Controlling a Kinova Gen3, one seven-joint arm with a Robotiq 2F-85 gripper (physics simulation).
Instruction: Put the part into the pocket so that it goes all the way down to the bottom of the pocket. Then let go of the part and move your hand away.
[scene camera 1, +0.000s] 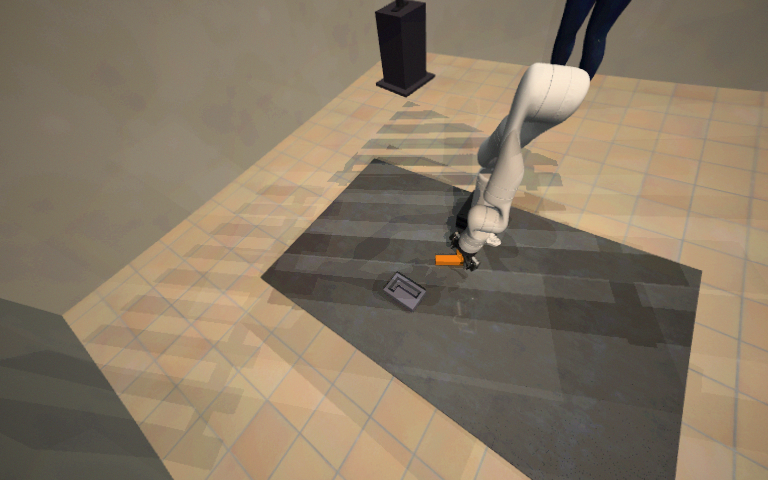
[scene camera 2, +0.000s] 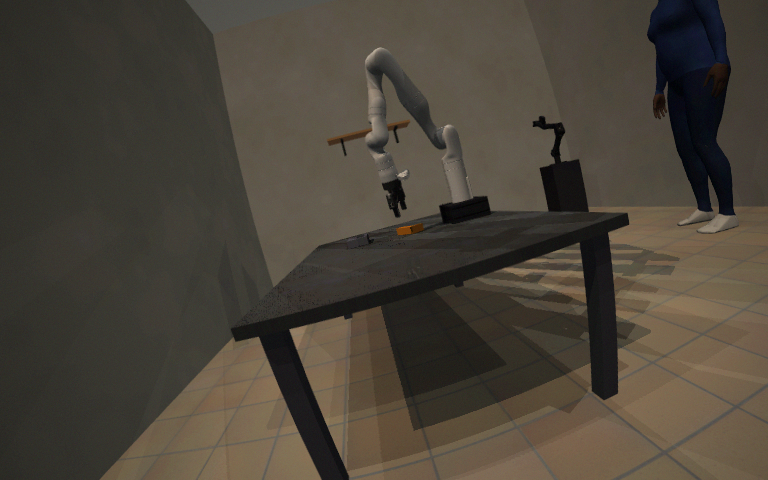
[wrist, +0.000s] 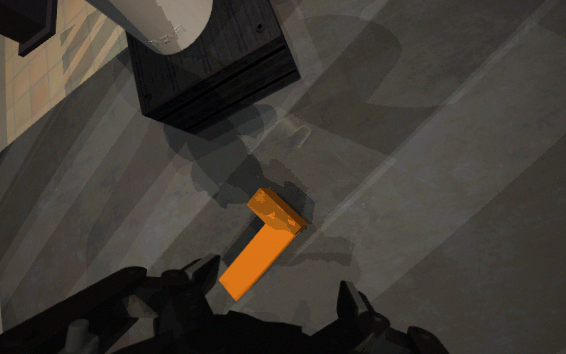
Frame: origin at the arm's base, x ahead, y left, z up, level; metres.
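Where they show: gripper, fingertip midpoint: (scene camera 1: 459, 257) (scene camera 2: 401, 213) (wrist: 277, 281); arm's base at its link origin: (scene camera 2: 462, 200) (wrist: 176, 14).
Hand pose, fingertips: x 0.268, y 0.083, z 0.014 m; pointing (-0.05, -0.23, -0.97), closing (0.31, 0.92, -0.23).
Note:
Each offset is from my fingertips to the top centre of the thing. Level surfaces: height alone.
The orange L-shaped part {dy -0.055, dx -0.015, dz -0.064 m} (scene camera 1: 447, 259) (scene camera 2: 410, 229) (wrist: 260, 260) lies flat on the dark table, outside the pocket. In the wrist view its long leg points down toward the fingers and its short leg is at the far end. The grey block with the L-shaped pocket {dy -0.084, dx +0.222, dz -0.057 m} (scene camera 1: 406, 298) (scene camera 2: 357, 242) stands apart from the part, to its lower left in scene camera 1. It does not show in the wrist view. My gripper (scene camera 1: 464, 251) (scene camera 2: 399, 211) (wrist: 277, 281) is wide open and empty, above the table and the part, with the fingertips clear of the part.
The arm's black base (scene camera 1: 462, 219) (scene camera 2: 464, 209) (wrist: 225, 75) stands on the table {dz -0.094 m} (scene camera 1: 509, 350) (scene camera 2: 430, 260), beyond the part in the wrist view. A dark pedestal (scene camera 1: 403, 48) (scene camera 2: 564, 183) and a person in blue (scene camera 2: 688, 90) stand on the floor away from the table.

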